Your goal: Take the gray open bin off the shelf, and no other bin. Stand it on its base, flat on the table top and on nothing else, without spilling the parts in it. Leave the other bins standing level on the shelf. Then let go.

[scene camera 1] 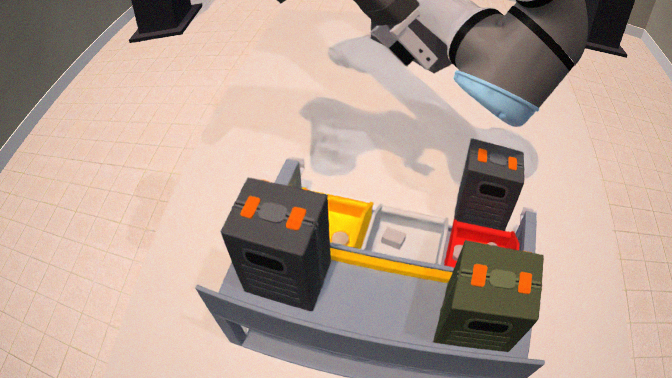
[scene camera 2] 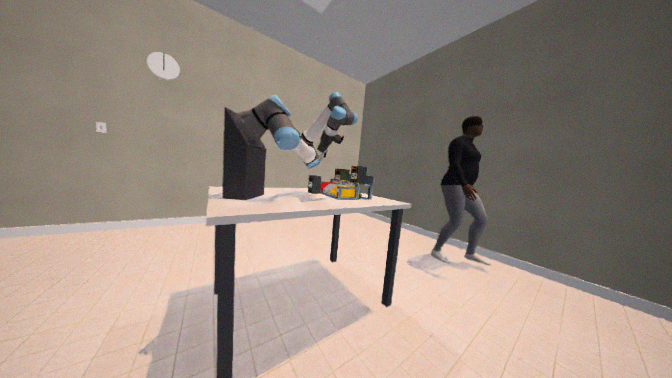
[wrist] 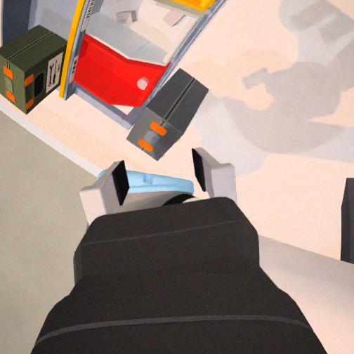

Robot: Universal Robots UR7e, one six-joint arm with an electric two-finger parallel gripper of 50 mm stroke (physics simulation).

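Places are measured from the arm's base along level axes (x ahead, y left, z up), in centimetres.
Pixels of known places: gripper, fingertip midpoint: [scene camera 1: 420, 62] [scene camera 2: 321, 158]; arm's base, link origin: [scene camera 2: 247, 128].
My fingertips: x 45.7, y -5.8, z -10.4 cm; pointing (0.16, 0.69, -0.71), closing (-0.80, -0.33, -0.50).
Ahead of a thing's pixels: the offset from my fingertips to its middle. "*": to the spot under its first point. Level surfaces: height alone.
The gray open bin {dx +14.8, dy -1.5, dz -21.0 cm} [scene camera 1: 425, 235] [wrist: 117, 37] sits in the shelf {* dx +13.6, dy +16.9, dz -16.8 cm} [scene camera 1: 528, 232] [wrist: 107, 115], between the yellow bin {dx +12.4, dy -12.4, dz -21.0 cm} [scene camera 1: 350, 209] [wrist: 190, 4] and the red bin {dx +17.5, dy +9.4, dz -21.0 cm} [scene camera 1: 482, 230] [wrist: 97, 72]. It looks level, with its open side up. A light block-shaped part lies in it in scene camera 1, and two parts show in the wrist view. My gripper [wrist: 159, 167] is open and empty, high above the table top {dz -25.3 cm} [scene camera 1: 250, 130] and well away from the bin. In scene camera 1 the gripper is at the top, on the side of the shelf where the bins open.
A dark case {dx +4.2, dy +12.1, dz -18.8 cm} [scene camera 1: 492, 185] [wrist: 170, 112] [scene camera 2: 314, 184] stands on the table by the red bin's corner. Another dark case {dx +21.4, dy -15.2, dz -9.1 cm} [scene camera 1: 280, 240] and a green case {dx +27.2, dy +7.2, dz -10.4 cm} [scene camera 1: 495, 300] [wrist: 32, 70] stand on the shelf's upper board. A yellow strip {dx +20.0, dy -2.7, dz -14.6 cm} [scene camera 1: 400, 266] [wrist: 75, 45] runs behind the bins. A person [scene camera 2: 464, 165] stands beyond the table.
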